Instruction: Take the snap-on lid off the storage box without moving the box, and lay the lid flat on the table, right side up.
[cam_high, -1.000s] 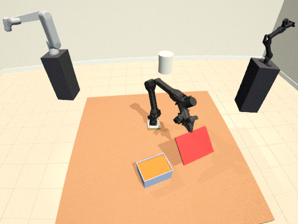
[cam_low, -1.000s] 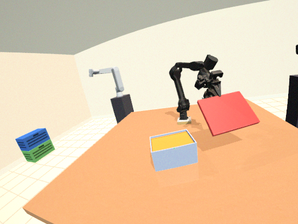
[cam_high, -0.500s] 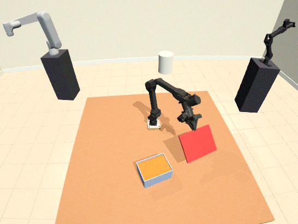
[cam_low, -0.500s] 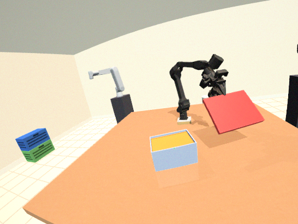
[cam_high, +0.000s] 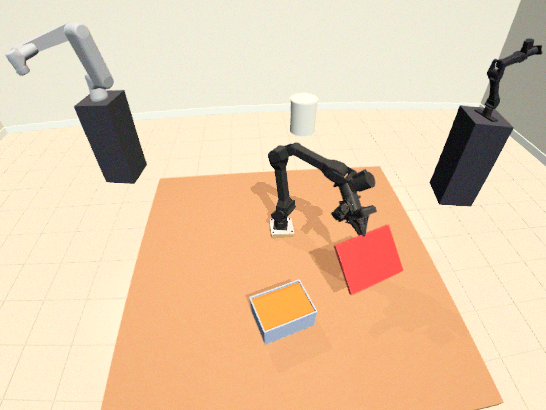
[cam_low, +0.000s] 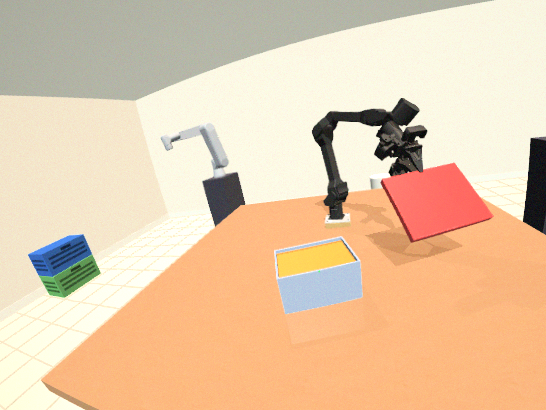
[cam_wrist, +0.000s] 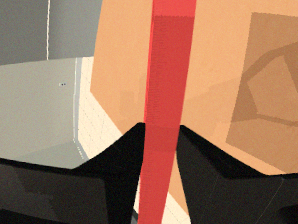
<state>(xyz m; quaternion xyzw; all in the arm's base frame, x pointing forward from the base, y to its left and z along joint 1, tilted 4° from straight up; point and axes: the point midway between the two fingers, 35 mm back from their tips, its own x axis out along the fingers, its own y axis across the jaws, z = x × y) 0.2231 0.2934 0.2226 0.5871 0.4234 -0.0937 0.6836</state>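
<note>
The red lid lies 6 cm ahead of my gripper tip, 3 cm to the left of it and 5 cm below it. Round my gripper tip: grey-blue storage box 22 cm ahead, 27 cm to the right, 18 cm below.
</note>
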